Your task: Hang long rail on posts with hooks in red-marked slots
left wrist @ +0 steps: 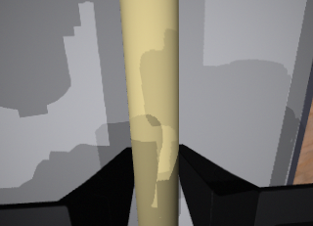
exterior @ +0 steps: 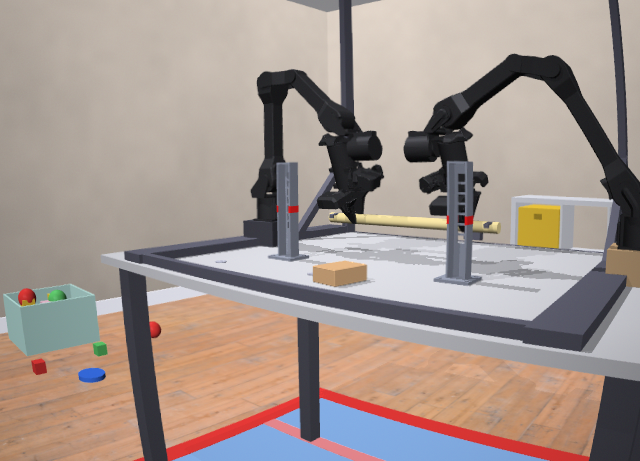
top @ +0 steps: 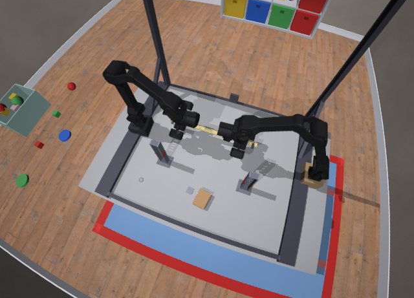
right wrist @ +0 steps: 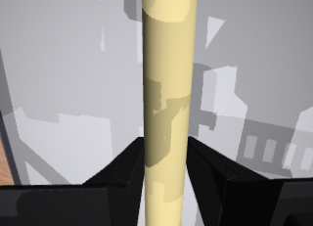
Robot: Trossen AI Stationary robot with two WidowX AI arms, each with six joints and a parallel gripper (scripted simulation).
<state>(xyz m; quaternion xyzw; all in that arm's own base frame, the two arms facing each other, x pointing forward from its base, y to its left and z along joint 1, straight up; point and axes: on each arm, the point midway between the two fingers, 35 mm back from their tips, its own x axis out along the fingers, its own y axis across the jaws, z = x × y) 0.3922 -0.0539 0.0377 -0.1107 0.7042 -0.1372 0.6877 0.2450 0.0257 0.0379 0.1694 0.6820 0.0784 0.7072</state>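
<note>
My right gripper is now 1 cm short of the long pale yellow rail, 15 cm to the right of it and 2 cm above it. The rest, counted from my right hand: tan box: 32 cm ahead, 20 cm to the left, 9 cm below.
The long pale yellow rail lies 150 mm to the right of my left hand and 20 mm below it. From my left hand the other things lie so: tan box (310 mm ahead, 100 mm to the right, 90 mm below).
</note>
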